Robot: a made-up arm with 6 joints.
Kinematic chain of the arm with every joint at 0, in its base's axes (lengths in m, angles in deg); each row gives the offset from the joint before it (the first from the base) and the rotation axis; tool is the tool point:
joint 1: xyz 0 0 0.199 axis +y
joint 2: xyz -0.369 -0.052 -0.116 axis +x
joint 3: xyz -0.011 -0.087 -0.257 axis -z
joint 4: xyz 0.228 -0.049 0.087 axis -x
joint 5: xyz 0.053 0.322 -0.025 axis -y
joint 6: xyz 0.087 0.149 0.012 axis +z
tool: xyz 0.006 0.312 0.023
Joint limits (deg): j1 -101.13..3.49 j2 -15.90..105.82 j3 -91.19..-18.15 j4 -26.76..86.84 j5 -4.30..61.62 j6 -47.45..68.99
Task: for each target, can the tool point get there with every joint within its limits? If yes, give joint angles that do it. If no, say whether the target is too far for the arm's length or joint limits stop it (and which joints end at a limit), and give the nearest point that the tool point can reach.
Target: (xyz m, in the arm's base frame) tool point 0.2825 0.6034 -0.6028
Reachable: yes | joints -49.89 15.16 -39.55 54.67 50.58 -0.89
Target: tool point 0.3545 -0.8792 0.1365
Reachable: no: joint limits stop it (at a limit: joint 2, joint 3, joint 4, joint 5, joint 6) | nearest point 0.7969 -0.4849 0.0585 | short by 0.598 m
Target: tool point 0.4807 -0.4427 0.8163
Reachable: no: joint limits stop it (at a limit: joint 1, joint 2, joint 3, joint 4, joint 5, joint 6) | nearest point 0.0465 -0.3430 0.6590 | short by 0.472 m
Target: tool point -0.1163 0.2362 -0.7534
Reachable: yes | joints -85.35 50.09 -70.95 -6.99 28.68 36.93
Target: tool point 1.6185 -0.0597 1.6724
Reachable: no: too far | nearest point 0.9183 -0.0558 0.5781 | short by 1.299 m
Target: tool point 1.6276 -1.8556 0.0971
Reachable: no: too far | nearest point 0.8970 -0.4551 0.1428 | short by 1.580 m
